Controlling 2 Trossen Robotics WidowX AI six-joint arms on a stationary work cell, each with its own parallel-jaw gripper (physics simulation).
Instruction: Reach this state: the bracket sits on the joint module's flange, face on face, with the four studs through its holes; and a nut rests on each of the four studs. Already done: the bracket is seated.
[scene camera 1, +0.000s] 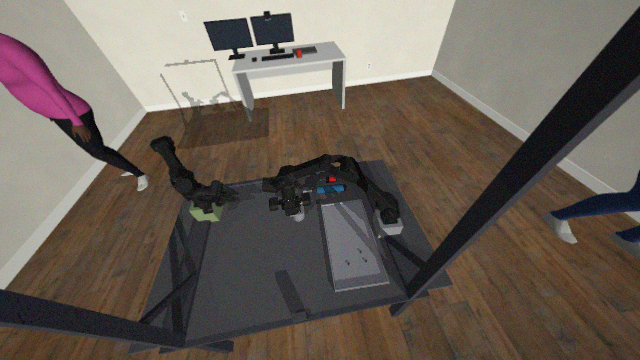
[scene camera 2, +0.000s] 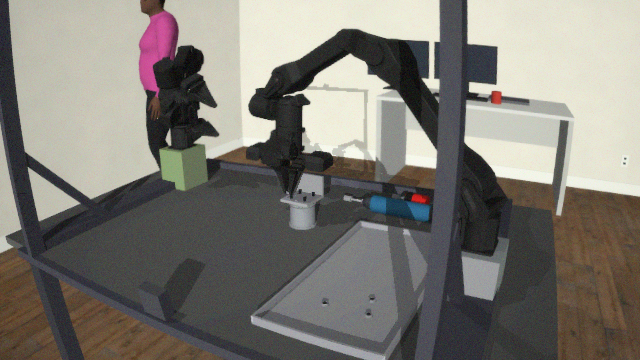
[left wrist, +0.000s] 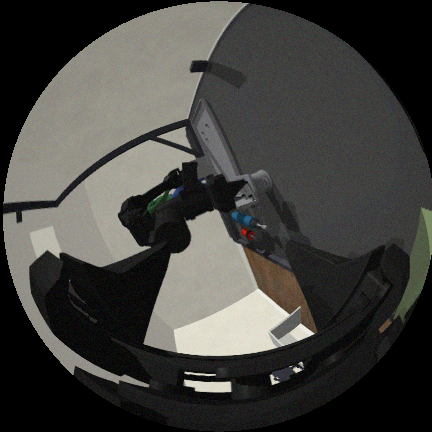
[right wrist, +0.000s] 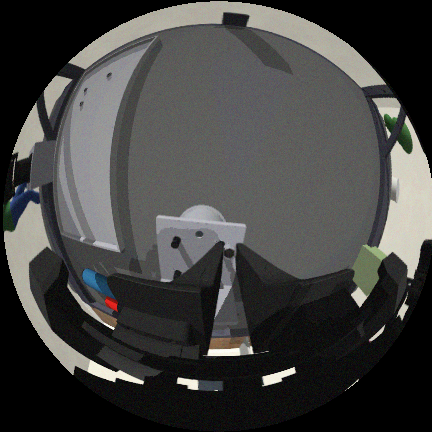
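Pixels of known places: left gripper, between the fingertips: (scene camera 1: 238, 196) (scene camera 2: 217, 121) (left wrist: 229, 248); right gripper, between the fingertips: (scene camera 2: 288, 193) (left wrist: 243, 181) (right wrist: 228, 248); left arm's base, origin of its link: (scene camera 2: 182, 146); right arm's base, origin of its link: (scene camera 1: 388, 217) (scene camera 2: 477, 245).
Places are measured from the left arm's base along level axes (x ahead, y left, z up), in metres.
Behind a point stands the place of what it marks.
Note:
The bracket (scene camera 2: 314, 199) @[x 0.497, y -0.078, z -0.048 m] (right wrist: 166, 227) @[x 0.490, y -0.105, z -0.048 m] lies flat on the joint module (scene camera 2: 302, 219) @[x 0.480, y -0.103, z -0.090 m] (right wrist: 202, 212) @[x 0.465, y -0.106, z -0.091 m], its upright plate at the back. Dark studs stand up through it; one is partly hidden by my right fingers. My right gripper (scene camera 2: 292, 194) @[x 0.442, y -0.099, z -0.037 m] (right wrist: 228, 248) @[x 0.442, y -0.099, z -0.037 m] is shut on a nut (right wrist: 229, 253) @[x 0.442, y -0.097, z -0.032 m] at the bracket's corner; whether the nut touches a stud cannot be told. Three nuts (scene camera 2: 325, 302) @[x 0.675, y -0.351, z -0.105 m] (scene camera 2: 371, 298) @[x 0.737, y -0.307, z -0.104 m] (scene camera 2: 368, 313) @[x 0.751, y -0.350, z -0.104 m] lie apart in the tray (scene camera 2: 295, 334) @[x 0.680, y -0.449, z -0.105 m] (right wrist: 95, 165) @[x 0.634, y -0.159, z -0.110 m]. My left gripper (scene camera 2: 216, 117) @[x 0.232, y -0.087, z 0.107 m] (left wrist: 229, 248) @[x 0.232, y -0.087, z 0.107 m] is open and empty, far from the bracket.
A blue tool (scene camera 2: 400, 208) @[x 0.653, y 0.048, z -0.086 m] (left wrist: 243, 219) @[x 0.611, y 0.055, z -0.077 m] with a metal tip and a red tool (scene camera 2: 420, 199) @[x 0.677, y 0.128, z -0.086 m] (right wrist: 111, 303) @[x 0.669, y 0.128, z -0.087 m] lie behind the tray, right of the joint module in scene camera 2. The cell's upright post (scene camera 2: 447, 150) @[x 0.889, y -0.508, z 0.210 m] crosses in front of the right arm. A green block (scene camera 2: 184, 167) @[x 0.050, y -0.043, z -0.045 m] carries the left arm.

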